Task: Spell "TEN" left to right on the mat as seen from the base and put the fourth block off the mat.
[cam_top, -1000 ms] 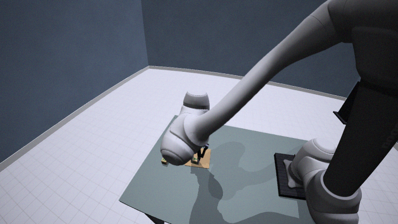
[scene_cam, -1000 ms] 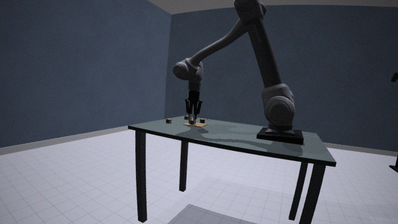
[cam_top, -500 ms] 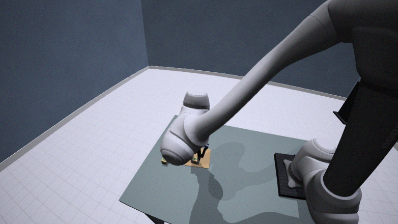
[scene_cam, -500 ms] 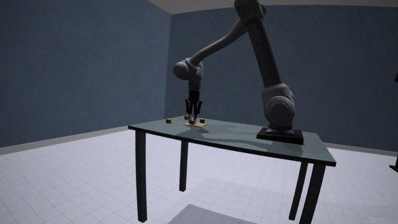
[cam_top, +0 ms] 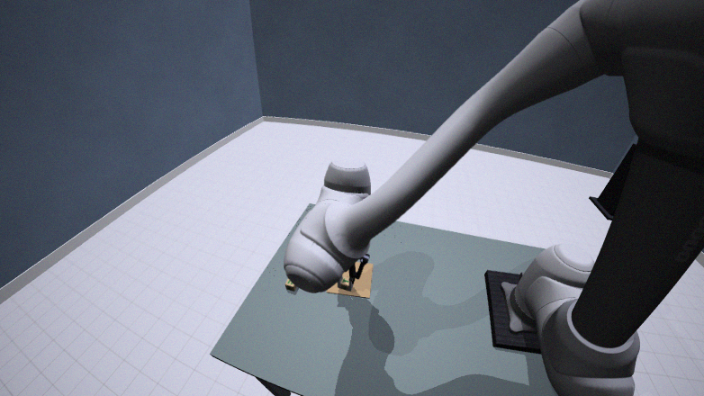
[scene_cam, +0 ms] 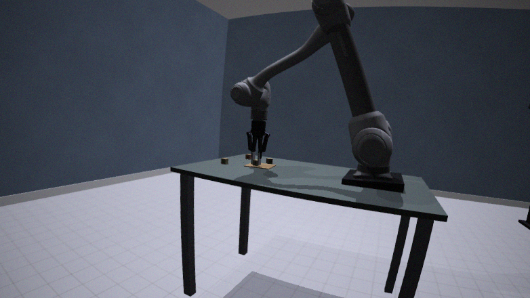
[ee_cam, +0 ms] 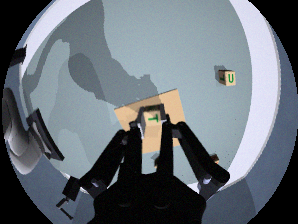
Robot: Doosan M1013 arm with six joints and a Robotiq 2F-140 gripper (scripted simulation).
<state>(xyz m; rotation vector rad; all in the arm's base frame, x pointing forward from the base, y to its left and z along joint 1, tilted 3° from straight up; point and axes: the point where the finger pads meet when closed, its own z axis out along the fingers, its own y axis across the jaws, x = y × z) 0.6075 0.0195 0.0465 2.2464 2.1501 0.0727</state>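
Now: hand 2 cm above the block. Round my hand: tan mat (1 cm behind, 5 cm to the right, 4 cm below).
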